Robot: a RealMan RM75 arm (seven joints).
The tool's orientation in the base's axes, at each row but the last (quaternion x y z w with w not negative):
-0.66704 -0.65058 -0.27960 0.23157
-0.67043 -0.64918 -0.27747 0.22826
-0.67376 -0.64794 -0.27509 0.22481
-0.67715 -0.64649 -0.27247 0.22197
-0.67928 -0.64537 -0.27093 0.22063
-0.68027 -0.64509 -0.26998 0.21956
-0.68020 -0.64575 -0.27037 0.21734
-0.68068 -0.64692 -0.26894 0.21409
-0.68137 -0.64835 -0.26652 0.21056
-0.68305 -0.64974 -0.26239 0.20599
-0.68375 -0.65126 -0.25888 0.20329
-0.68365 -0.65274 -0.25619 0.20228
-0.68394 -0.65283 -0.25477 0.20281
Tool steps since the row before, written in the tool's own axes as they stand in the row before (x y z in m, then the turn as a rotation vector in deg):
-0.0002 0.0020 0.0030 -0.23 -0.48 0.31
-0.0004 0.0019 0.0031 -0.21 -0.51 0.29
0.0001 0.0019 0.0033 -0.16 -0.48 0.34
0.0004 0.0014 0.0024 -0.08 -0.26 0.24
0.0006 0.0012 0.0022 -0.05 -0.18 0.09
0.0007 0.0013 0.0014 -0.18 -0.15 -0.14
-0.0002 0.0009 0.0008 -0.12 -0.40 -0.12
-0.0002 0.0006 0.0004 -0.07 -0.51 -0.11
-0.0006 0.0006 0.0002 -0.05 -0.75 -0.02
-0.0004 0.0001 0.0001 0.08 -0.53 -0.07
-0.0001 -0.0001 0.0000 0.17 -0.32 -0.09
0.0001 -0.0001 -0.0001 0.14 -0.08 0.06
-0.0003 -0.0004 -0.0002 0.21 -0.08 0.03
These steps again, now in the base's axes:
0.0022 0.0018 -0.0022 -0.46 0.06 -0.41
0.0021 0.0017 -0.0025 -0.49 0.06 -0.38
0.0022 0.0021 -0.0023 -0.45 0.13 -0.39
0.0016 0.0018 -0.0015 -0.24 0.11 -0.25
0.0014 0.0018 -0.0012 -0.17 0.03 -0.11
0.0014 0.0013 -0.0005 -0.17 -0.22 -0.02
0.0010 0.0003 -0.0007 -0.41 -0.14 -0.01
0.0006 0.0001 -0.0004 -0.52 -0.09 0.01
0.0006 -0.0004 -0.0005 -0.75 0.00 -0.06
0.0001 -0.0003 -0.0003 -0.53 0.06 0.07
-0.0001 -0.0001 -0.0001 -0.32 0.10 0.16
-0.0001 0.0000 0.0001 -0.07 0.15 0.03
-0.0004 -0.0003 0.0000 -0.07 0.19 0.10

